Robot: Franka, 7 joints.
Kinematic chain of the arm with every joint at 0, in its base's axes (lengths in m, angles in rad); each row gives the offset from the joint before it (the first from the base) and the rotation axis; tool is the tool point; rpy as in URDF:
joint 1: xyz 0 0 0.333 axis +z
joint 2: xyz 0 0 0 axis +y
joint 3: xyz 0 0 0.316 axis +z
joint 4: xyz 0.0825 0 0 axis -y
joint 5: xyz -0.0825 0 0.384 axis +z
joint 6: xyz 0 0 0 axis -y
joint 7: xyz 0.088 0 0 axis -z
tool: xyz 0 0 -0.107 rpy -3.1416 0 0
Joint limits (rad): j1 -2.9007..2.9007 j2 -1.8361..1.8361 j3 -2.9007..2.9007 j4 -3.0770..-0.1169 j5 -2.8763..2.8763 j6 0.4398..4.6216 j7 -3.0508..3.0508
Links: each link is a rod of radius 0.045 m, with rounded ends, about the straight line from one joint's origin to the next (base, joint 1, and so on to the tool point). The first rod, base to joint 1, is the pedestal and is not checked.
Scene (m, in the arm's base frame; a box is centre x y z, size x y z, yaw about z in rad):
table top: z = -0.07
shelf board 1: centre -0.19 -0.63 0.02 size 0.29 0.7 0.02 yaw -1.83
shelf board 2: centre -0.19 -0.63 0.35 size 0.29 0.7 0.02 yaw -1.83
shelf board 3: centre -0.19 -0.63 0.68 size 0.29 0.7 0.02 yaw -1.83
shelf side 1: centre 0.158 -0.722 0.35 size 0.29 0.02 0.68 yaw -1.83
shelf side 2: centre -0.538 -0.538 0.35 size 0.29 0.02 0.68 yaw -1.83
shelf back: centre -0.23 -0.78 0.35 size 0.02 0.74 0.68 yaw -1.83
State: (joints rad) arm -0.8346 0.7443 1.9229 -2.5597 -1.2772 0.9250 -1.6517
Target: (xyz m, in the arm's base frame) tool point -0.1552 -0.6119 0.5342
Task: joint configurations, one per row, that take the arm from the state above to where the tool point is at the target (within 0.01 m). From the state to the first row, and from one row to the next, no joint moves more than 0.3 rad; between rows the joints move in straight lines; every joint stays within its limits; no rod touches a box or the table.
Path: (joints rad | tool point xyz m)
1: -1.0888 0.5862 1.7395 -2.5120 -1.2715 0.8468 -1.6517 | 0.3532 0.0944 0.3208
2: -1.3430 0.4282 1.5562 -2.4643 -1.2658 0.7685 -1.6517 | 0.3677 -0.0654 0.3263
3: -1.5972 0.2701 1.3728 -2.4167 -1.2600 0.6903 -1.6517 | 0.3123 -0.2172 0.3535
4: -1.8514 0.1120 1.1894 -2.3690 -1.2543 0.6120 -1.6517 | 0.1987 -0.3265 0.4006
5: -2.1056 -0.0460 1.0061 -2.3213 -1.2486 0.5338 -1.6517 | 0.0549 -0.3692 0.4630
6: -2.3597 -0.2041 0.8227 -2.2736 -1.2429 0.4555 -1.6517 | -0.0826 -0.3382 0.5342
7: -2.3470 0.0347 0.8666 -2.0077 -1.3783 0.6313 -1.6517 | -0.0981 -0.4387 0.5395
8: -2.3342 0.2735 0.9105 -1.7418 -1.5138 0.8071 -1.6517 | -0.1193 -0.5316 0.5407
9: -2.3214 0.5123 0.9544 -1.4759 -1.6493 0.9828 -1.6517 | -0.1552 -0.6119 0.5342

